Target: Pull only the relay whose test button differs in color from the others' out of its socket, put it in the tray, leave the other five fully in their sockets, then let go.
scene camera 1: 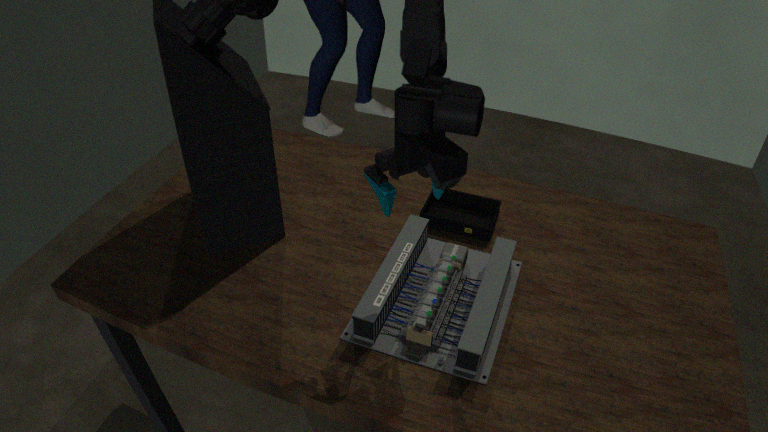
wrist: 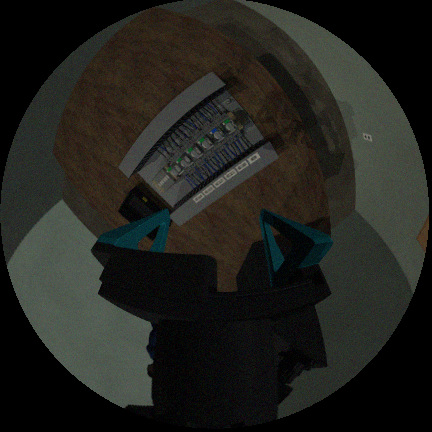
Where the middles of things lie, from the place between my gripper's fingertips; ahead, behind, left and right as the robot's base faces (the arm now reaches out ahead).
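There is the grey mounting plate (scene camera 1: 389, 341), and counting from my hand I find it 50 mm ahead of it, 30 mm to the left of it and 220 mm below it.
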